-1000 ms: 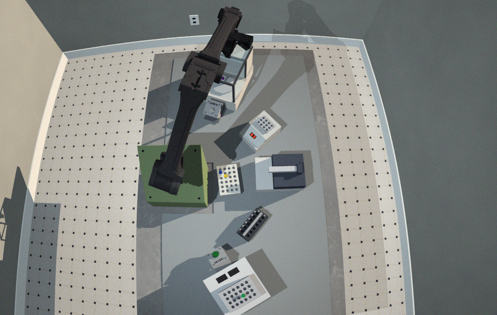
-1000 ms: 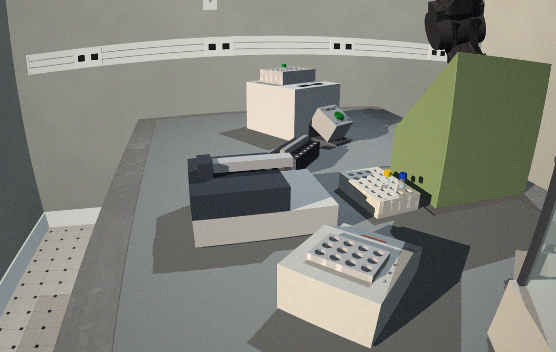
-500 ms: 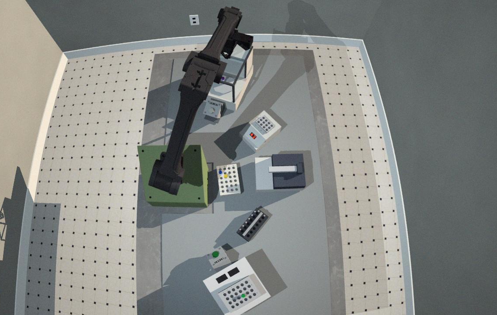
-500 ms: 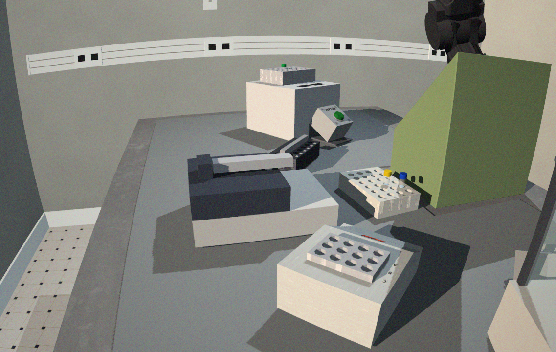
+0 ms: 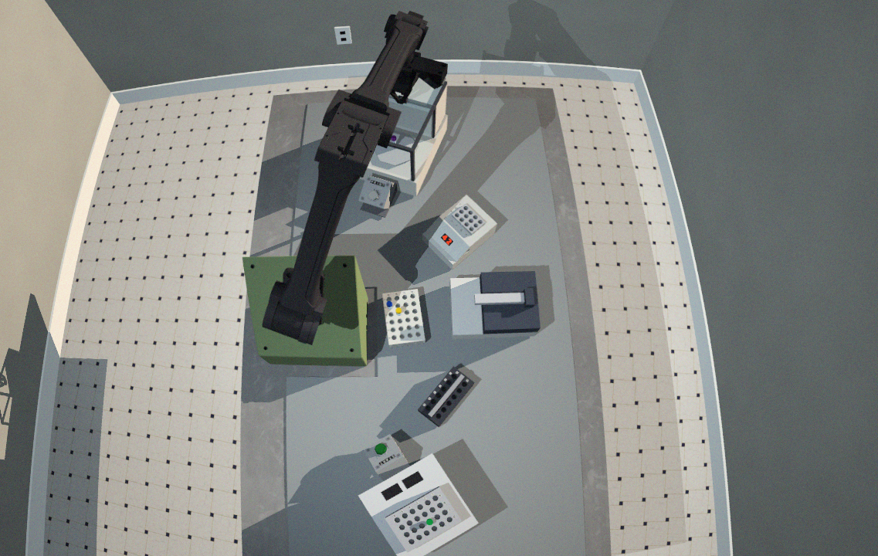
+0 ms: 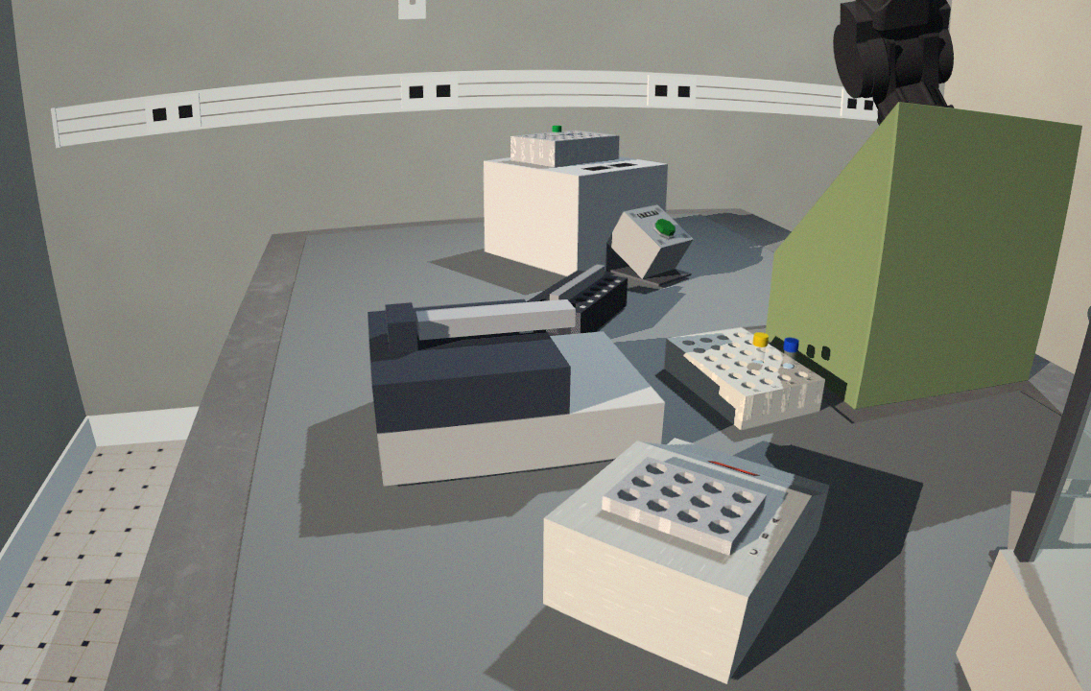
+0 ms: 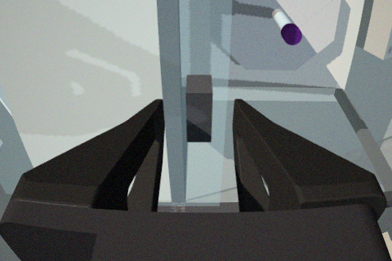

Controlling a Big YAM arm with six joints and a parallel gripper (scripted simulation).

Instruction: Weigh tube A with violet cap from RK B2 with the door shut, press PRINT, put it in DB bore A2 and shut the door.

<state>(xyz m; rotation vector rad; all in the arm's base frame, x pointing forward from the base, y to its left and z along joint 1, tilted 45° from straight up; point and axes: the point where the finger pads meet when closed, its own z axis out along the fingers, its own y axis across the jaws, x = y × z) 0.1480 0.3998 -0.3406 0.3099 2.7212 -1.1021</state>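
Now: the octagonal balance pan 15 cm below my hand, 6 cm to the right of it and 2 cm behind it. Round my hand: tube rack RK (50 cm to the right, 21 cm below, 5 cm ahead); then dry block DB (27 cm to the right, 19 cm below, 17 cm ahead); then spectrophotometer SP (46 cm to the right, 27 cm ahead, 16 cm below).
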